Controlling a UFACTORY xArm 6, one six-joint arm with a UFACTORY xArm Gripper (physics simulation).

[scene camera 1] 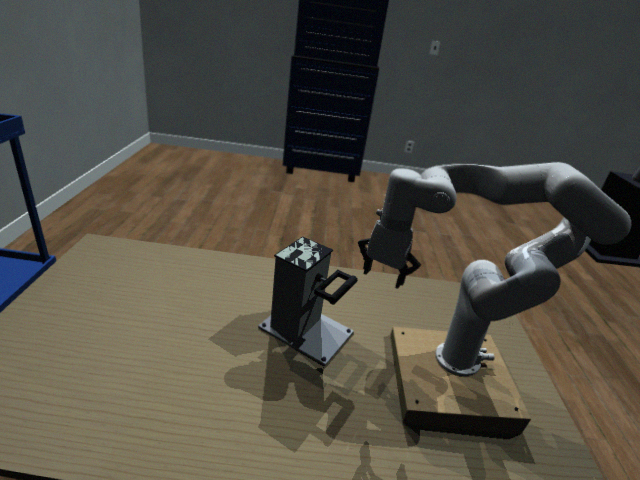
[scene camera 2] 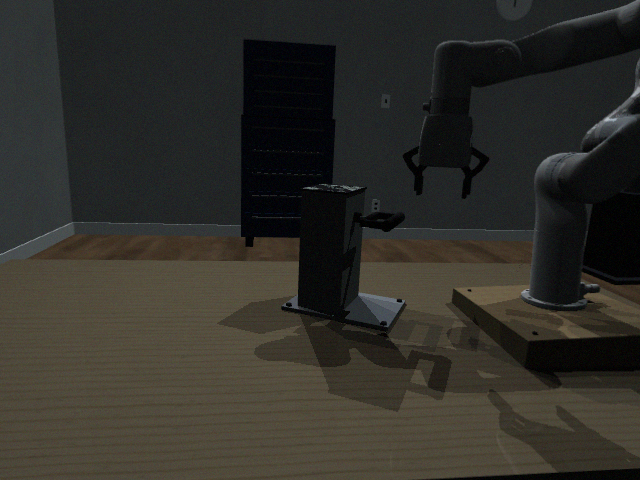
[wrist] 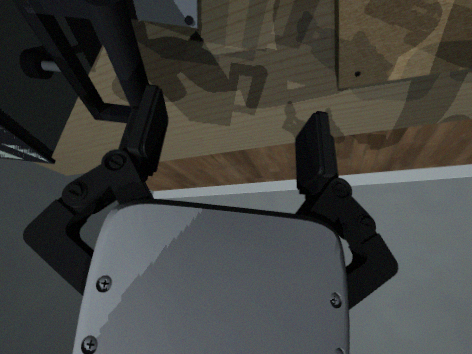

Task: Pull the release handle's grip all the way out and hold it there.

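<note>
The release handle [scene camera 1: 345, 290] [scene camera 2: 395, 221] [wrist: 125, 55] is a black loop with a thick grip bar. It sticks out from the right side of a dark upright housing [scene camera 1: 292, 294] [scene camera 2: 321, 248] with a speckled top. A short pale rod [wrist: 49, 66] shows behind the loop in the wrist view. My gripper [scene camera 1: 383, 277] [scene camera 2: 442, 194] [wrist: 236, 113] is open and empty, pointing down. It hangs to the right of the handle and higher than it in the scene views. In the wrist view the left finger overlaps the grip bar's end; the scene views show them apart.
The housing stands on a grey bolted plate [scene camera 1: 334, 338] [scene camera 2: 379, 311] [wrist: 167, 11] on the wooden table [scene camera 1: 129, 361] [scene camera 2: 129, 403]. The arm's wooden base block [scene camera 1: 465, 397] [scene camera 2: 578, 351] is to the right. A blue frame [scene camera 1: 26, 196] stands at the left, a dark blue cabinet [scene camera 1: 330, 103] [scene camera 2: 286, 155] behind.
</note>
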